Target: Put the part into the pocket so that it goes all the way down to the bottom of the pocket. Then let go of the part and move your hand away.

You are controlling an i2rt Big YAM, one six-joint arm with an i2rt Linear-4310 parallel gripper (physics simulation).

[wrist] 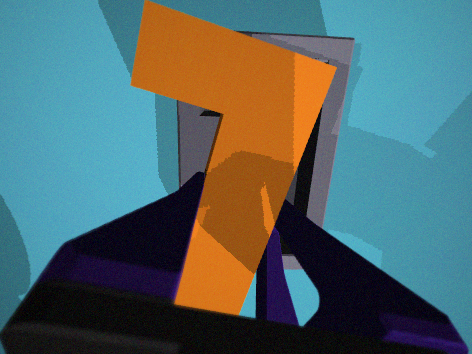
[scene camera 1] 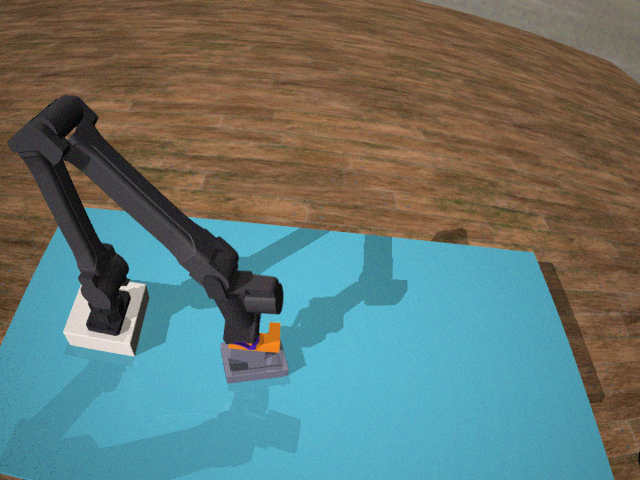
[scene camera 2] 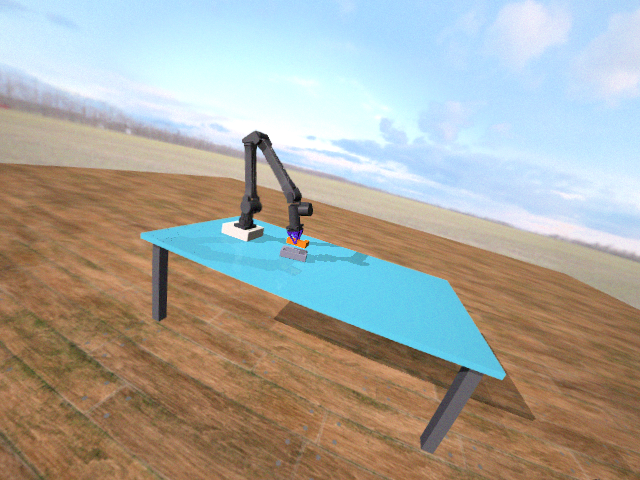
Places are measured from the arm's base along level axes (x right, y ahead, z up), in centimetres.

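Where they show: gripper, fingertip midpoint: point(wrist: 233, 192) point(scene camera 1: 252, 342) point(scene camera 2: 296, 243); arm's base, link origin: point(scene camera 1: 109, 312) point(scene camera 2: 245, 226).
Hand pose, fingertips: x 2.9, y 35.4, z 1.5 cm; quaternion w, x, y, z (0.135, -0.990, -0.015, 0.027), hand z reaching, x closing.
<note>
Things, the pixels of their top centre, and the offset from my fingertips. Level surfaces: height alone.
- orange L-shaped block, top centre: point(wrist: 198, 199) point(scene camera 1: 254, 331) point(scene camera 2: 298, 238) dz +2.4, dx -1.5, dy +0.3 cm
- grey block, top centre: point(wrist: 256, 168) point(scene camera 1: 253, 355) point(scene camera 2: 294, 250) dz -3.5, dx +1.3, dy +0.5 cm
- blue table, surface height: dz -7.2 cm
The part is an orange L-shaped block point(scene camera 1: 272, 341) point(scene camera 2: 301, 243) point(wrist: 255, 100). My gripper point(scene camera 1: 251, 345) point(scene camera 2: 294, 238) point(wrist: 233, 192), with purple fingers, is shut on its long arm. The pocket is a recess in a grey block point(scene camera 1: 256, 376) point(scene camera 2: 293, 254) point(wrist: 342, 100) on the table. The part is held above the grey block, with a gap between them in scene camera 2. In the wrist view the part is turned at an angle to the block's edges, and its short arm reaches past the block's left side. The part and fingers hide much of the pocket.
The blue table point(scene camera 1: 439, 361) point(scene camera 2: 382, 304) bears the grey block. The arm's white base point(scene camera 1: 98, 342) point(scene camera 2: 250, 234) stands left of the grey block in scene camera 1. Arm shadows fall across the table around the block.
</note>
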